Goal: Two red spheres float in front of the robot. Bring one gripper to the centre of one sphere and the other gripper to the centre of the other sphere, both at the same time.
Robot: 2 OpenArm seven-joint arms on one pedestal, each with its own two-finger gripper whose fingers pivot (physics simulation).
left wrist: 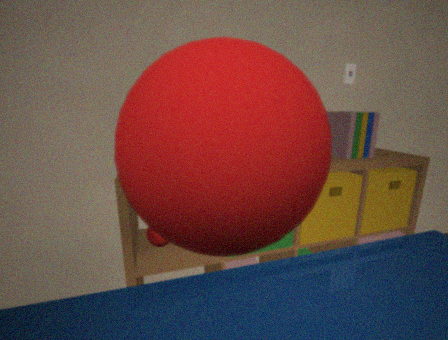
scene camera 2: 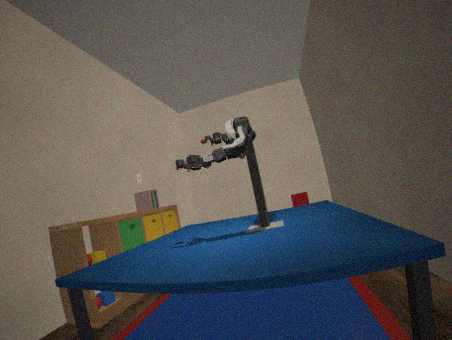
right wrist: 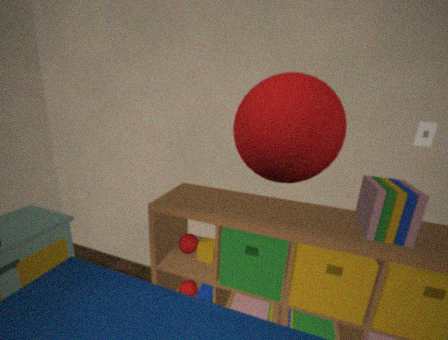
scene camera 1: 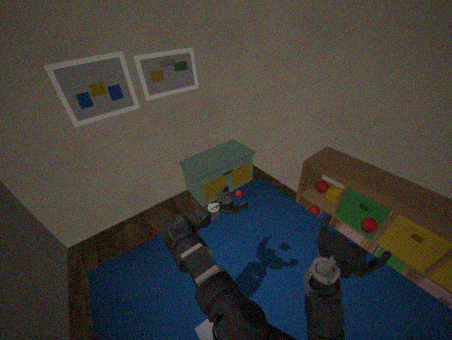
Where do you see my right gripper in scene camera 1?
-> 354,236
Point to a red sphere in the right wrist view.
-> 290,127
